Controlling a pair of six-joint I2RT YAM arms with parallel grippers.
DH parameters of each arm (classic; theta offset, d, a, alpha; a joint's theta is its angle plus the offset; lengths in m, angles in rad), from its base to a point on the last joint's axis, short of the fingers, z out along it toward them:
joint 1: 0 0.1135 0.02 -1.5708
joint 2: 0 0 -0.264 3.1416
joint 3: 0.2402 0 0.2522 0
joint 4: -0.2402 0 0.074 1.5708
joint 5: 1.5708 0 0 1.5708
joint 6: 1.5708 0.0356 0 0
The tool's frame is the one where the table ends.
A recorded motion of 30 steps. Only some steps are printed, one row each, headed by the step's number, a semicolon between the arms.
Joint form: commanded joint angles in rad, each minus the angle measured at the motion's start. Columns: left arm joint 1, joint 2, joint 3, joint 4, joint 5, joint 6; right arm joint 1, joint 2, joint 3, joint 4, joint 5, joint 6.
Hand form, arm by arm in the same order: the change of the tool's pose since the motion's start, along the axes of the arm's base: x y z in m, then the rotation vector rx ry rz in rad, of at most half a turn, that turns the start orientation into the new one. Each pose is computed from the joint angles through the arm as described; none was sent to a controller.
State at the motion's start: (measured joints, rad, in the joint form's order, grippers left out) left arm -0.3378 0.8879 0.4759 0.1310 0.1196 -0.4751; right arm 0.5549 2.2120 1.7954 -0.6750 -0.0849 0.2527
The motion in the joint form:
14: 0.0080 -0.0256 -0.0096 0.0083 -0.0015 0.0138; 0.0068 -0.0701 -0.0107 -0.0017 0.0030 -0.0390
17: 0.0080 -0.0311 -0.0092 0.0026 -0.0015 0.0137; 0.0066 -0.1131 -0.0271 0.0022 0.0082 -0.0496
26: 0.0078 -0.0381 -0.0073 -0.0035 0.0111 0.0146; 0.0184 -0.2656 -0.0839 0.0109 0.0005 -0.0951
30: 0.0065 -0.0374 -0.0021 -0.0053 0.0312 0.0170; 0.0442 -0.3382 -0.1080 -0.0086 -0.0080 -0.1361
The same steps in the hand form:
14: -0.0030 0.0028 0.0022 0.0044 -0.0290 0.0058; -0.0080 -0.0013 0.0284 0.0140 -0.0631 0.0393
17: -0.0038 0.0031 0.0028 0.0042 -0.0291 0.0058; -0.0131 -0.0048 0.0428 0.0218 -0.0950 0.0453
26: -0.0050 0.0030 0.0041 0.0009 -0.0311 -0.0067; -0.0379 -0.0141 0.0911 0.0632 -0.1973 0.0977
30: -0.0051 0.0020 0.0056 -0.0030 -0.0331 -0.0280; -0.0576 -0.0135 0.1117 0.0695 -0.2333 0.1613

